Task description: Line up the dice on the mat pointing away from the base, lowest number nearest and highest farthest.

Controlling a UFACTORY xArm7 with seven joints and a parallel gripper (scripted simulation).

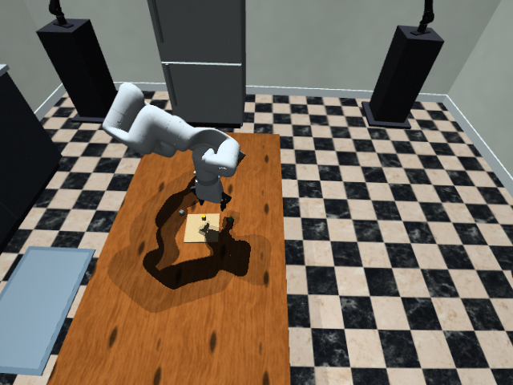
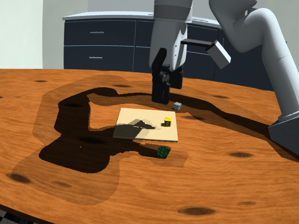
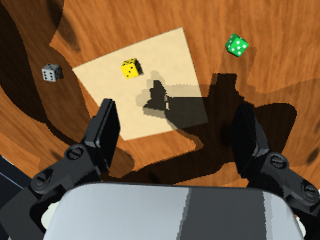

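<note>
Right now my hand is 100 mm above the green die, 70 mm to the right of it and 10 mm past it. Round my hand: yellow die 100 mm below, 50 mm to the right; then white die 150 mm to the right, 100 mm below, 20 mm behind; then tan mat 110 mm below, 50 mm to the right, 40 mm ahead.
</note>
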